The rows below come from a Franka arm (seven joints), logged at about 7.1 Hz.
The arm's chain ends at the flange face. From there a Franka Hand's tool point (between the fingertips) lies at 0.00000 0.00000 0.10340 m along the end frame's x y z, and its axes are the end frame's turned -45 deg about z.
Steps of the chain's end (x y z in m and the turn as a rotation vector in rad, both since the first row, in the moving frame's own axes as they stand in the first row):
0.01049 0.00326 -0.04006 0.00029 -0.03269 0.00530
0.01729 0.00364 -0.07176 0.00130 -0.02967 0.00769
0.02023 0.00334 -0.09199 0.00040 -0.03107 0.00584
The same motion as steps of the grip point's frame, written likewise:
0.00275 0.00731 -0.04012 0.02332 -0.02291 0.00530
0.00759 0.01253 -0.07181 0.02190 -0.02006 0.00769
0.00971 0.01436 -0.09204 0.02225 -0.02169 0.00584

